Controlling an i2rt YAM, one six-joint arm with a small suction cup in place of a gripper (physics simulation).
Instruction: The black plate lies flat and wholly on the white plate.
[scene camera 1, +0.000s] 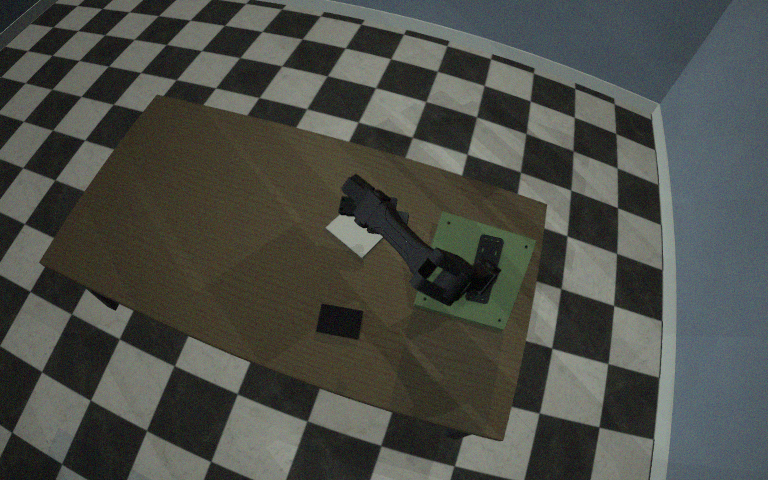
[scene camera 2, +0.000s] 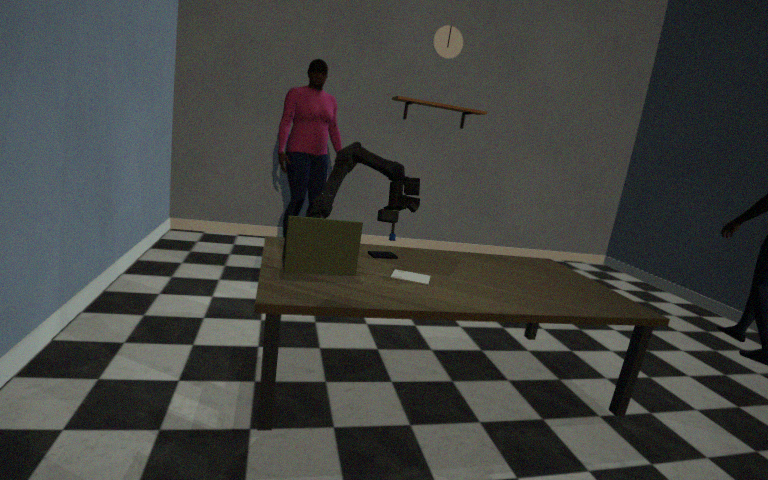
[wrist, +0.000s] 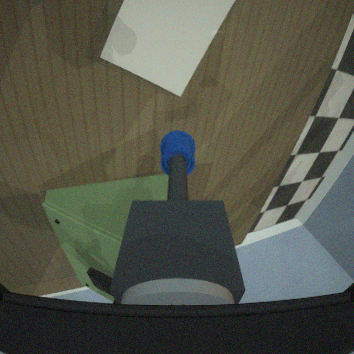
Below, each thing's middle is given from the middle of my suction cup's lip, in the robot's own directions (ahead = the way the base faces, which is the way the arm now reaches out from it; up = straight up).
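Scene:
White plate (scene camera 1: 357, 238): my suction cup is 15 cm above it, 9 cm short of it and 4 cm to the left of it. Black plate (scene camera 1: 340, 321): 15 cm below my suction cup, 27 cm to the left of it and 6 cm ahead of it.

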